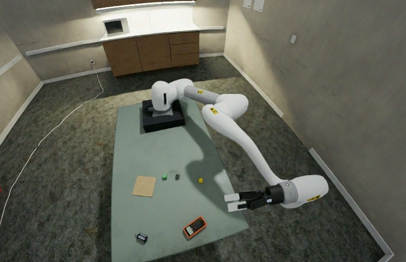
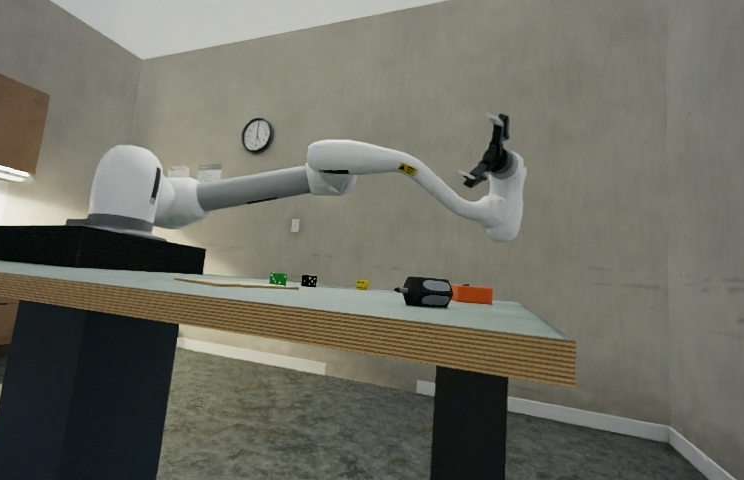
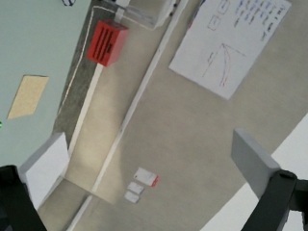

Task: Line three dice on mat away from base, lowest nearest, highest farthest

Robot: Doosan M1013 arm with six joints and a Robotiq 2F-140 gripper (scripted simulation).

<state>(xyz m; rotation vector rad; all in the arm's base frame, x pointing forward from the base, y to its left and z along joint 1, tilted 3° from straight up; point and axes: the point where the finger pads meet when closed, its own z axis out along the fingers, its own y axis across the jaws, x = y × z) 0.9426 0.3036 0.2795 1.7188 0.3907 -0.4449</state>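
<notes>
The green die lies 320 mm behind my hand, 310 mm to the right of it and 370 mm below it. From my hand the other things lie so: orange-cased handheld device: 30 mm ahead, 140 mm to the right, 360 mm below; black die: 310 mm behind, 220 mm to the right, 370 mm below; yellow die: 260 mm behind, 70 mm to the right, 370 mm below.
</notes>
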